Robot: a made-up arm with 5 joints.
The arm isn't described. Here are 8 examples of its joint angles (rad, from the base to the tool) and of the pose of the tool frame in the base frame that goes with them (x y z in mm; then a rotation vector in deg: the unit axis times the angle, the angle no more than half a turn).
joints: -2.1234 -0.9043 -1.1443 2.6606 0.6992
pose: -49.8 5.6 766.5 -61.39 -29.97 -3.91
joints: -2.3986 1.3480 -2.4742 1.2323 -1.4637
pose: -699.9 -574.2 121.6 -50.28 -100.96 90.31
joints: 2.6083 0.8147 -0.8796 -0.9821 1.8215
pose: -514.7 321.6 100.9 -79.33 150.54 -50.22
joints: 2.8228 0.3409 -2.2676 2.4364 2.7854
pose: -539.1 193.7 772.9 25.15 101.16 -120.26
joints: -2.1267 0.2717 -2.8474 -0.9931 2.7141
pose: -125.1 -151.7 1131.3 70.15 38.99 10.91
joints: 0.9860 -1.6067 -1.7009 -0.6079 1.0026
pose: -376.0 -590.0 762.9 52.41 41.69 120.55
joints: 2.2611 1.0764 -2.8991 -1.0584 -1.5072
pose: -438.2 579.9 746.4 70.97 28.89 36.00
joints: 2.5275 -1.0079 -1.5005 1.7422 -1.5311
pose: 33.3 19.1 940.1 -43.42 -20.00 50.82
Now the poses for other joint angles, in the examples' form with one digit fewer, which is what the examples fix.
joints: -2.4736 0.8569 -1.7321 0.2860 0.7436
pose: -689 -488 262 -110.1 24.7 17.8
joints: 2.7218 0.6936 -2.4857 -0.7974 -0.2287
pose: -627 327 870 3.6 95.8 90.4
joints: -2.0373 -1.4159 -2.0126 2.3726 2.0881
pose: 203 464 780 -144.6 45.2 -48.1
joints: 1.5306 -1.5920 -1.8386 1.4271 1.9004
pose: -21 -565 801 2.6 -158.2 -35.3
